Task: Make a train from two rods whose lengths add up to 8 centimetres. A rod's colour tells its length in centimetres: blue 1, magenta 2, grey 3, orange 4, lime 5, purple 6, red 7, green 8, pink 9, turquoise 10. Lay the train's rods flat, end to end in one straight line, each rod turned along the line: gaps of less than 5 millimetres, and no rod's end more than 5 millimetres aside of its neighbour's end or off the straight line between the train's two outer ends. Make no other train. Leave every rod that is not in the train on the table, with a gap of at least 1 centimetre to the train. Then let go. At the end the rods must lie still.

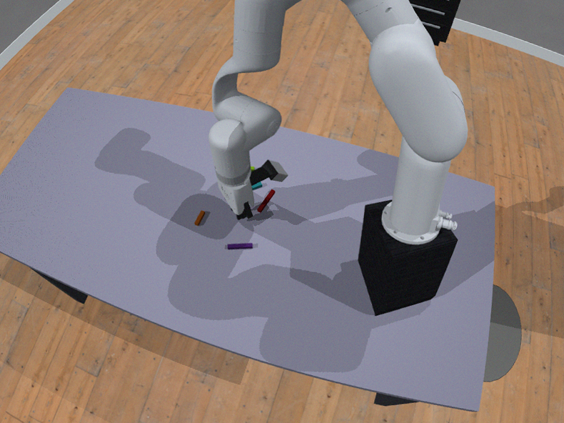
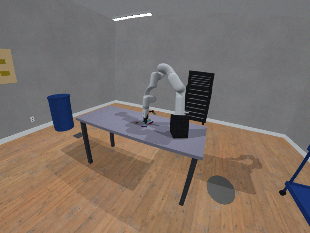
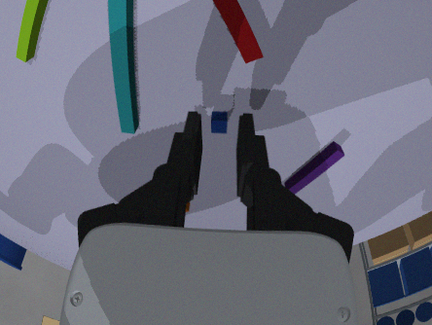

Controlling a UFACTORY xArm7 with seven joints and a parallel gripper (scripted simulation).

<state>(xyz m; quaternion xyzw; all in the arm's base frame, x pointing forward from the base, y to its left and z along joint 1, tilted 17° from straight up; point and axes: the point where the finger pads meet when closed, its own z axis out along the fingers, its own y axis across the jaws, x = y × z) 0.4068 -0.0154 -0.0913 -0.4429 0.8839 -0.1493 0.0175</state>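
The small blue rod lies 30 mm below my hand. The rest, counted from my hand: turquoise rod (70 mm to the right, 30 mm below, 20 mm ahead); then purple rod (80 mm to the left, 30 mm below, 30 mm behind); then red rod (60 mm to the right, 50 mm behind, 30 mm below).
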